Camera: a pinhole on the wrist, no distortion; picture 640 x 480 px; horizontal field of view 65.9 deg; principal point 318.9 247.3 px. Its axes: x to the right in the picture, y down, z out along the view. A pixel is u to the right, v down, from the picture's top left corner.
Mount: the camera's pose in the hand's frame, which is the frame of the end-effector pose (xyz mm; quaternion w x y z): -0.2 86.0 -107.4 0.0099 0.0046 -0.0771 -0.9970
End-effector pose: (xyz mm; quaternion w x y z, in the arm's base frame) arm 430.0 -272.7 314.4 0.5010 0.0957 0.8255 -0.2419
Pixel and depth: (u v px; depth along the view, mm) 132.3 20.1 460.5
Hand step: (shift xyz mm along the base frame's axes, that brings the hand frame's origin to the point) 315.9 149.1 -376.7
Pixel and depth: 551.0 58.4 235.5
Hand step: 225.2 135.6 -5.0
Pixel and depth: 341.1 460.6 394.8
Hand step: 241.3 -170.5 -94.4
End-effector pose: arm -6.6 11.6 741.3 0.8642 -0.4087 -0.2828 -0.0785
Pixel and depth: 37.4 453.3 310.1
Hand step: 55.4 188.3 202.4
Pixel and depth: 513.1 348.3 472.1
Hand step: -292.9 300.4 44.7
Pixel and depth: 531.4 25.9 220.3
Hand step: -43.1 202.2 -149.8
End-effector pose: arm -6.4 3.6 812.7 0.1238 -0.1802 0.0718 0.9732
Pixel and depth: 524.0 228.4 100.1
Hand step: 14.1 -111.0 17.0
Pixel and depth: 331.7 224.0 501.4
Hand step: -160.4 -111.8 380.1
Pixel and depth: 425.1 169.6 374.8
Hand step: -60.0 -163.8 284.9
